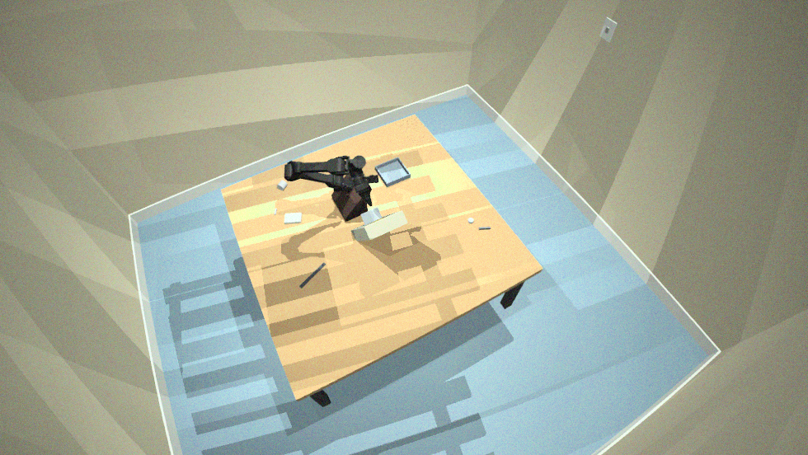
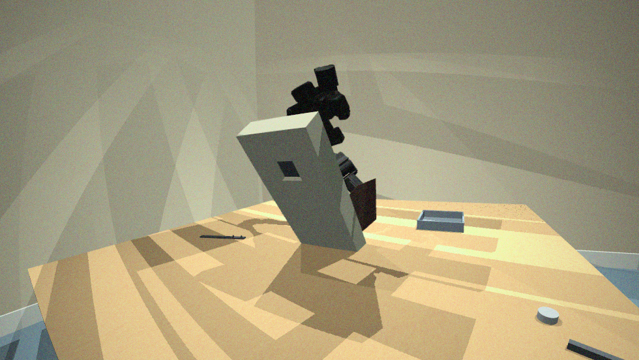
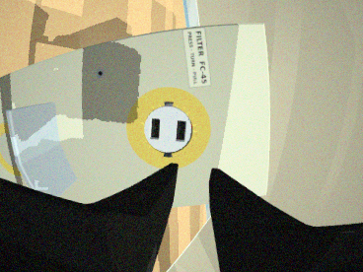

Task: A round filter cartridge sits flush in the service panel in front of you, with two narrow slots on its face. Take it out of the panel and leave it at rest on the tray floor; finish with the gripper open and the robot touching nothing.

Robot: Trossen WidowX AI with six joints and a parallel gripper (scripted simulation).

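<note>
My gripper tip is now 7 cm above the white round filter cartridge, 6 cm short of it and 1 cm to the right of it. Also, from my gripper tip: blue-grey tray: 38 cm behind, 31 cm below, 30 cm to the left; grey service panel: 14 cm below, 1 cm to the left, 1 cm ahead; short dark bar: 53 cm to the left, 31 cm below, 20 cm ahead.
</note>
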